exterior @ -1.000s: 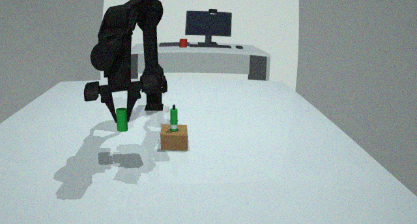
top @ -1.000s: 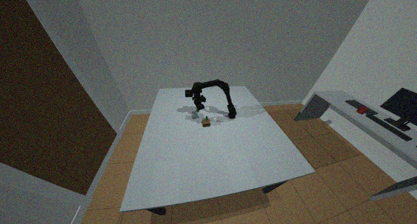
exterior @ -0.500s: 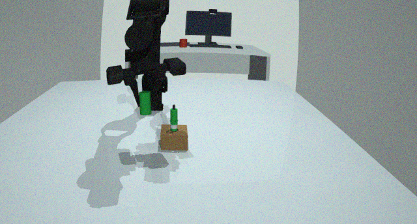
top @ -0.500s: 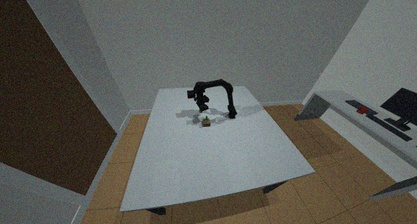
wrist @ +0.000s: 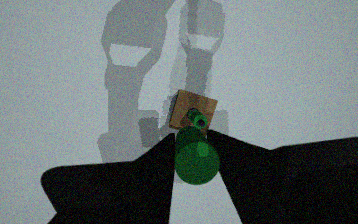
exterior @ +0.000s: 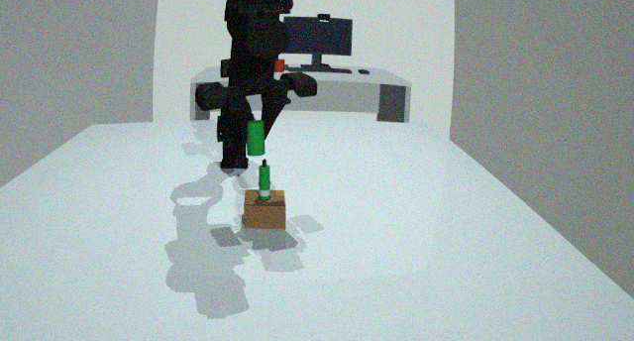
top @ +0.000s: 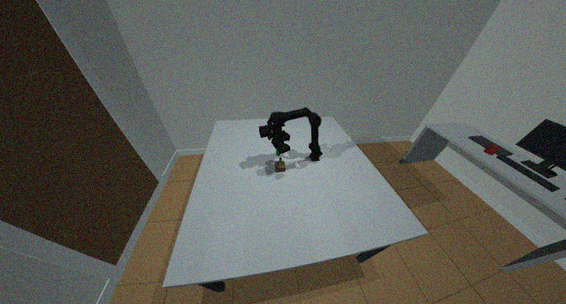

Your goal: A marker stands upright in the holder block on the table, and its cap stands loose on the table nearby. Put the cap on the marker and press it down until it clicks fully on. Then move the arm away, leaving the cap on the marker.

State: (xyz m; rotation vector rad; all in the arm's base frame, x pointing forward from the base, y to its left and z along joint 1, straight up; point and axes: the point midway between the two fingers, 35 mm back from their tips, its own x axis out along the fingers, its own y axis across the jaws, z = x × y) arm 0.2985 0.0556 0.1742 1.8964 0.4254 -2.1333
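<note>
The brown holder block is 1 cm behind my gripper tip, 2 cm to the left of it and 12 cm below it. The rest, counted from my gripper tip: green cap (1 cm ahead, 1 cm above).
</note>
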